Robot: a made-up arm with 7 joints. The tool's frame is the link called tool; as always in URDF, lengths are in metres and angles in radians.
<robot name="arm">
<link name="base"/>
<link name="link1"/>
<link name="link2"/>
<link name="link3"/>
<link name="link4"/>
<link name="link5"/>
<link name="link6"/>
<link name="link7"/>
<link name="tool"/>
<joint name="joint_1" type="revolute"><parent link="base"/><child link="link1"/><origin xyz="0 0 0.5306" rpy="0 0 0"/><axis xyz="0 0 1"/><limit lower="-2.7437" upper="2.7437"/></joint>
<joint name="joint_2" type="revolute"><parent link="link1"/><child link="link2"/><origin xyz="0 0 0" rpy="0 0 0"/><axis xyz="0 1 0"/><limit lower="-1.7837" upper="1.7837"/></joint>
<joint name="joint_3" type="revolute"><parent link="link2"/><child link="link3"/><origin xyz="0 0 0.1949" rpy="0 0 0"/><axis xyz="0 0 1"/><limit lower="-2.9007" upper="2.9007"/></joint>
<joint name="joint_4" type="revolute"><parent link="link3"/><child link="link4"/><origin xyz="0.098 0 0" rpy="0 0 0"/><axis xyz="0 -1 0"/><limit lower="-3.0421" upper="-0.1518"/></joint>
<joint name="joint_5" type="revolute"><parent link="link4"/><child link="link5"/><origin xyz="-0.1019 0 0.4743" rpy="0 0 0"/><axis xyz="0 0 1"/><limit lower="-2.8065" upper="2.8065"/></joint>
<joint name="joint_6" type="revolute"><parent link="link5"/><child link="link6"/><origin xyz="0 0 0" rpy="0 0 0"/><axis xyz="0 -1 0"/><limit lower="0.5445" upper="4.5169"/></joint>
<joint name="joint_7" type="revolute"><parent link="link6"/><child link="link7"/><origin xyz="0.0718 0 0" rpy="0 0 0"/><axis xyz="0 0 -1"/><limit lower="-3.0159" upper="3.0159"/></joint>
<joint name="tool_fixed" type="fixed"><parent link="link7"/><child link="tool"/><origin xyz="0 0 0" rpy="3.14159 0 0"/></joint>
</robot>
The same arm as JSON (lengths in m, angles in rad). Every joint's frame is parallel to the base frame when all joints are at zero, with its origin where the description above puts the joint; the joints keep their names.
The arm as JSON. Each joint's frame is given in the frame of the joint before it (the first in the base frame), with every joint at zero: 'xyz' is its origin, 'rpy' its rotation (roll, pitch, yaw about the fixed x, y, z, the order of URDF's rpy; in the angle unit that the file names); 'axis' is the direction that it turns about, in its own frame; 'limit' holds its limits. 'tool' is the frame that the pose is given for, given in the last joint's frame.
{"units": {"length": "m", "angle": "rad"}, "joints": [
  {"name": "joint_1", "type": "revolute", "origin": {"xyz": [0.0, 0.0, 0.5306], "rpy": [0.0, 0.0, 0.0]}, "axis": "+z", "limit": {"lower": -2.7437, "upper": 2.7437}},
  {"name": "joint_2", "type": "revolute", "origin": {"xyz": [0.0, 0.0, 0.0], "rpy": [0.0, 0.0, 0.0]}, "axis": "+y", "limit": {"lower": -1.7837, "upper": 1.7837}},
  {"name": "joint_3", "type": "revolute", "origin": {"xyz": [0.0, 0.0, 0.1949], "rpy": [0.0, 0.0, 0.0]}, "axis": "+z", "limit": {"lower": -2.9007, "upper": 2.9007}},
  {"name": "joint_4", "type": "revolute", "origin": {"xyz": [0.098, 0.0, 0.0], "rpy": [0.0, 0.0, 0.0]}, "axis": "-y", "limit": {"lower": -3.0421, "upper": -0.1518}},
  {"name": "joint_5", "type": "revolute", "origin": {"xyz": [-0.1019, 0.0, 0.4743], "rpy": [0.0, 0.0, 0.0]}, "axis": "+z", "limit": {"lower": -2.8065, "upper": 2.8065}},
  {"name": "joint_6", "type": "revolute", "origin": {"xyz": [0.0, 0.0, 0.0], "rpy": [0.0, 0.0, 0.0]}, "axis": "-y", "limit": {"lower": 0.5445, "upper": 4.5169}},
  {"name": "joint_7", "type": "revolute", "origin": {"xyz": [0.0718, 0.0, 0.0], "rpy": [0.0, 0.0, 0.0]}, "axis": "-z", "limit": {"lower": -3.0159, "upper": 3.0159}}
], "tool": {"origin": {"xyz": [0.0, 0.0, 0.0], "rpy": [3.1416, 0.0, 0.0]}}}

